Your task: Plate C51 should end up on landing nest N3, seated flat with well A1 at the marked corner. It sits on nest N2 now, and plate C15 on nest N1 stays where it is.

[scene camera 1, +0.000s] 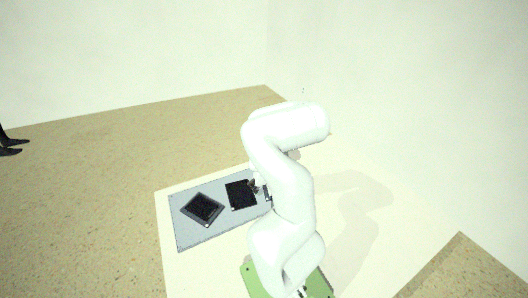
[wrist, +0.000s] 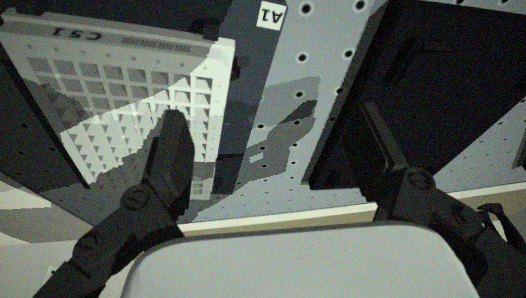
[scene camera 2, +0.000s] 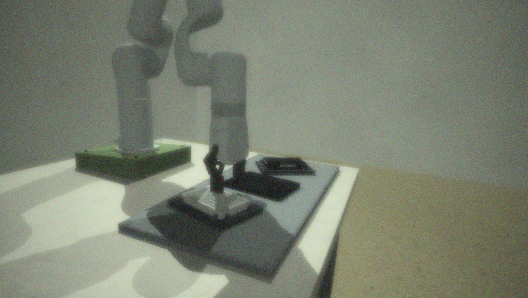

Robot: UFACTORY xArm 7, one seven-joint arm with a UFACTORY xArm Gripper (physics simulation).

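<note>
Plate C51 (scene camera 2: 235, 203) (wrist: 117, 75), pale with a grid of wells, lies on a dark nest (wrist: 240, 132) marked A1 at one corner. A dark nest with no plate (scene camera 1: 241, 196) (scene camera 2: 280, 188) (wrist: 460, 75) is the middle one; its number is not readable. A dark plate (scene camera 1: 202, 205) (scene camera 2: 285, 163), apparently C15, sits on the turned nest (scene camera 1: 194, 216) at the far end. My gripper (scene camera 2: 228, 183) (wrist: 270, 125) is open and empty. One finger is over C51, the other over the middle nest. In scene camera 1 the arm hides most of C51's nest.
The nests stand on a grey perforated board (scene camera 1: 182, 237) (scene camera 2: 255, 265) on a pale table (scene camera 1: 162, 220). The arm's green base (scene camera 1: 252, 280) (scene camera 2: 130, 162) stands beside the board. A person's feet (scene camera 1: 12, 146) show on the floor at the left edge of scene camera 1.
</note>
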